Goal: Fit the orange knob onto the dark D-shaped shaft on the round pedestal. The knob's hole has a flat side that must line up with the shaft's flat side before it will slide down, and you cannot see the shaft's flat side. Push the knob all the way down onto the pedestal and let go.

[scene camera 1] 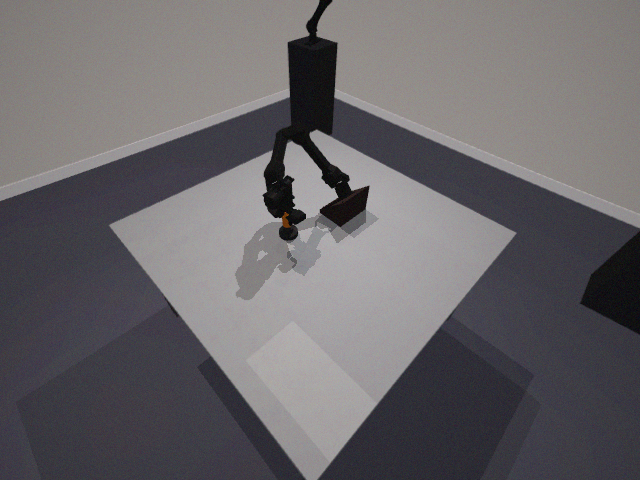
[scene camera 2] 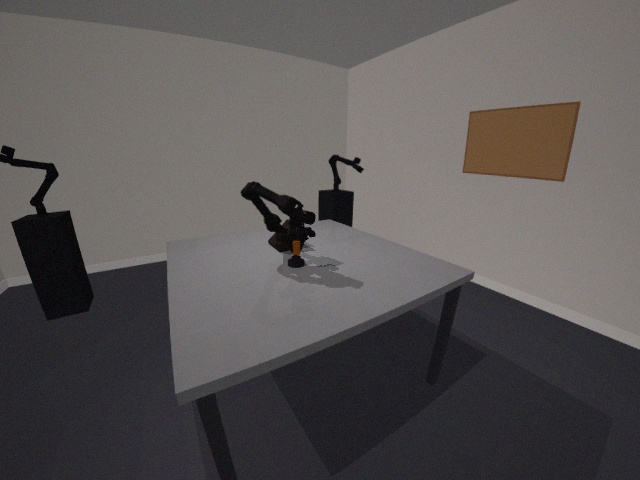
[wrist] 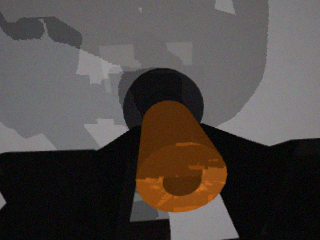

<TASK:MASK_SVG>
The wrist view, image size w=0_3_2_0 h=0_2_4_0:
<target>gripper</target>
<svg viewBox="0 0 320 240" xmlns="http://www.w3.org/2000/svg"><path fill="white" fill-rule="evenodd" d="M141 126L134 126L98 151L73 149L1 153L0 193L6 203L0 209L0 240L126 240L136 187ZM199 123L226 163L228 174L226 184L220 195L238 233L238 238L226 240L320 240L320 138L291 139L268 146L246 140L204 123Z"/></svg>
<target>orange knob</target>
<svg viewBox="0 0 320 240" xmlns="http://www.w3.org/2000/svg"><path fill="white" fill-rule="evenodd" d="M171 100L158 102L151 106L143 117L136 172L136 189L147 205L165 212L177 213L195 210L212 201L225 186L228 173L226 163L185 105Z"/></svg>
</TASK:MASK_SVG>
